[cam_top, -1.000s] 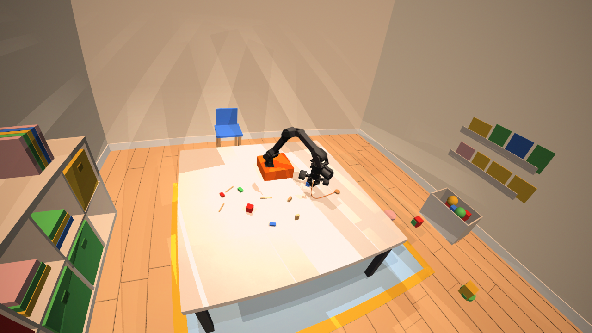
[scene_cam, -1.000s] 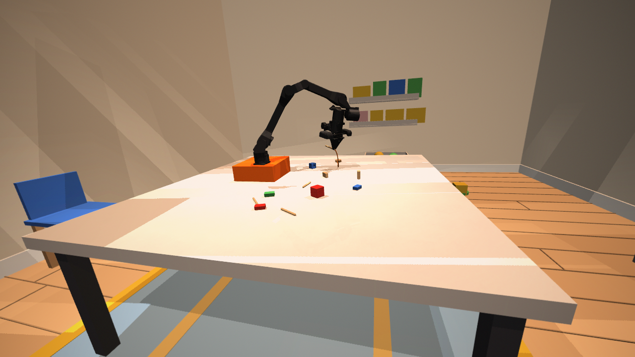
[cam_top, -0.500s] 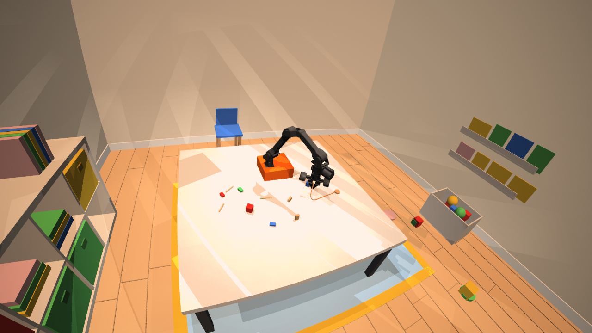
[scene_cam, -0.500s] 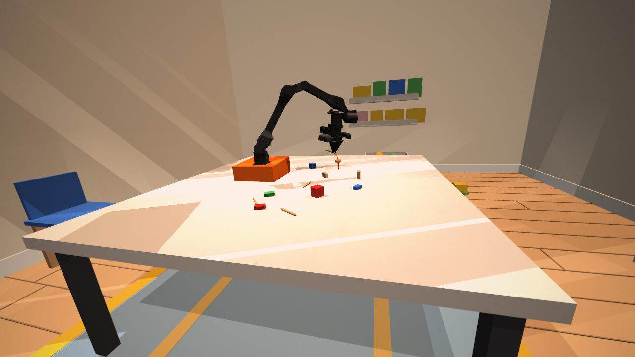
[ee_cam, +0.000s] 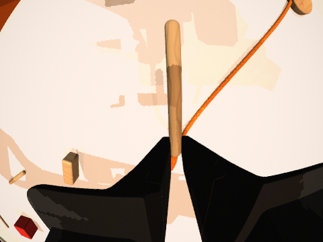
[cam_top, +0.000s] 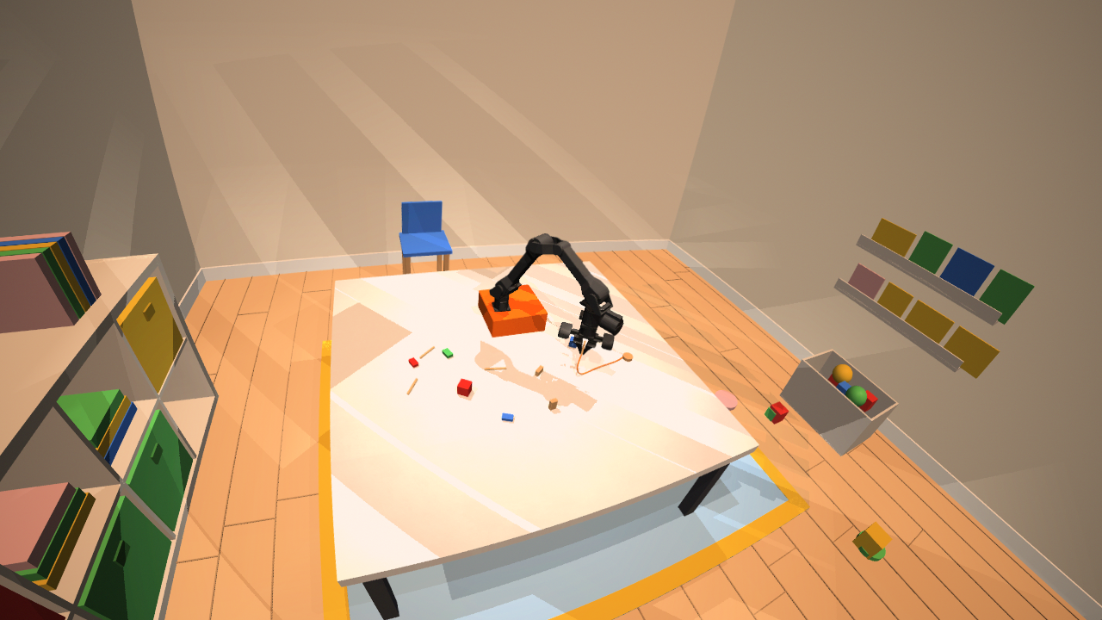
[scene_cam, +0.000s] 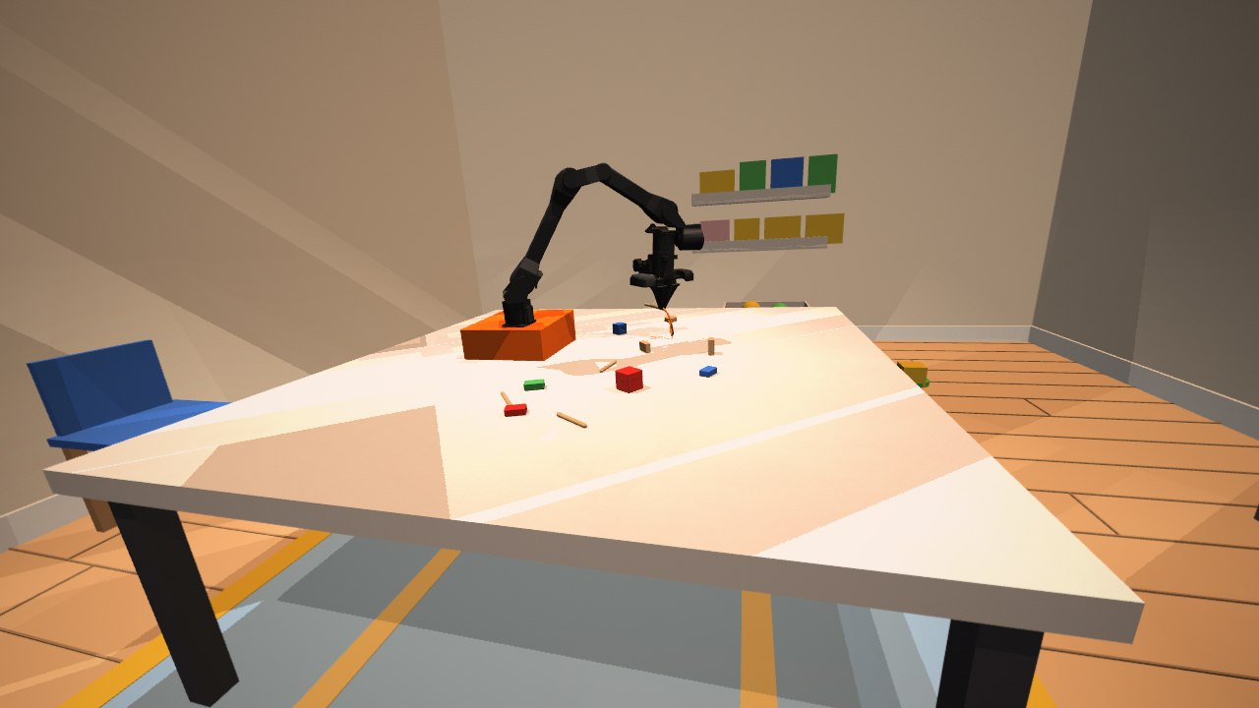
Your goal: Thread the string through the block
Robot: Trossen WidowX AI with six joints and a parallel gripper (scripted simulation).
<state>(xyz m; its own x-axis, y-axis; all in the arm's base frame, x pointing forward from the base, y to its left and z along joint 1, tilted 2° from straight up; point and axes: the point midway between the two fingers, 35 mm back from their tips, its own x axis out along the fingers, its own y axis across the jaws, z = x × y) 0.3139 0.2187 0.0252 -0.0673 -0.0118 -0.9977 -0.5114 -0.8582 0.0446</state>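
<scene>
Right now my gripper tip is 14 cm past the blue cube, 6 cm above it and 3 cm to the right of it. From my gripper tip the other things lie so: thin wooden stick (1 cm to the left, 1 cm behind); round wooden button (22 cm to the left, 7 cm below, 3 cm behind); flat blue piece (30 cm to the right, 18 cm ahead, 7 cm below).
</scene>
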